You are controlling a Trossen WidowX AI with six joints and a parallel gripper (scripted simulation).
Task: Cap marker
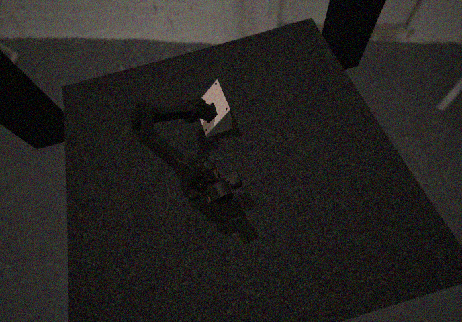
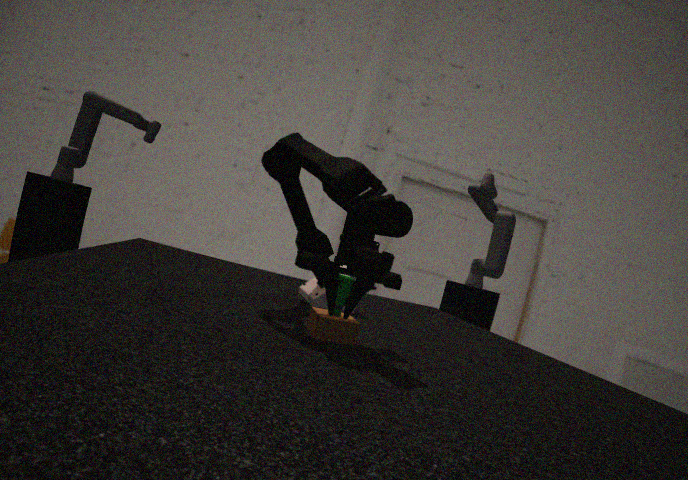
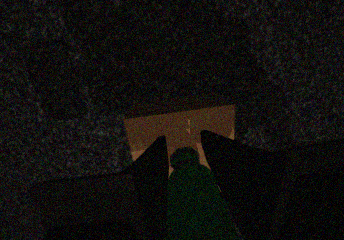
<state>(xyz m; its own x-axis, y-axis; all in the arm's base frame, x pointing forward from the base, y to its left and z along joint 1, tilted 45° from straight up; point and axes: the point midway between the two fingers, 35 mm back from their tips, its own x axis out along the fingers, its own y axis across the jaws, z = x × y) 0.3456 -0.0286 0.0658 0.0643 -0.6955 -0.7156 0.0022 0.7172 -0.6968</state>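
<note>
Now: gripper tip 2 cm past the dark marker and 4 cm below it. Also, from my gripper tip: holder block (2 cm behind, 2 cm below); green cap (2 cm behind, 5 cm above).
</note>
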